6 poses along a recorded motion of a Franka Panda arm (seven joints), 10 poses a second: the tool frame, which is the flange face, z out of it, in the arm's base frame.
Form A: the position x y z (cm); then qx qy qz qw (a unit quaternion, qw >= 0).
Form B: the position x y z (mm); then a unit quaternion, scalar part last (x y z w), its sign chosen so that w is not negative. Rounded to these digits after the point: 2 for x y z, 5 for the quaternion.
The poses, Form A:
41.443 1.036 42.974 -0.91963 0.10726 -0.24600 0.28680
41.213 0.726 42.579 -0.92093 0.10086 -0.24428 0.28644
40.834 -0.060 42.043 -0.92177 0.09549 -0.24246 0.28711
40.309 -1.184 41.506 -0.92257 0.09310 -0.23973 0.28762
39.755 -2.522 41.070 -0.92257 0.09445 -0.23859 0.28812
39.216 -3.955 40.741 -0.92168 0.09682 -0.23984 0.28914
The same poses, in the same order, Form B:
414.43 10.36 429.74 -0.91963 0.10726 -0.24600 0.28680
412.13 7.26 425.79 -0.92093 0.10086 -0.24428 0.28644
408.34 -0.60 420.43 -0.92177 0.09549 -0.24246 0.28711
403.09 -11.84 415.06 -0.92257 0.09310 -0.23973 0.28762
397.55 -25.22 410.70 -0.92257 0.09445 -0.23859 0.28812
392.16 -39.55 407.41 -0.92168 0.09682 -0.23984 0.28914

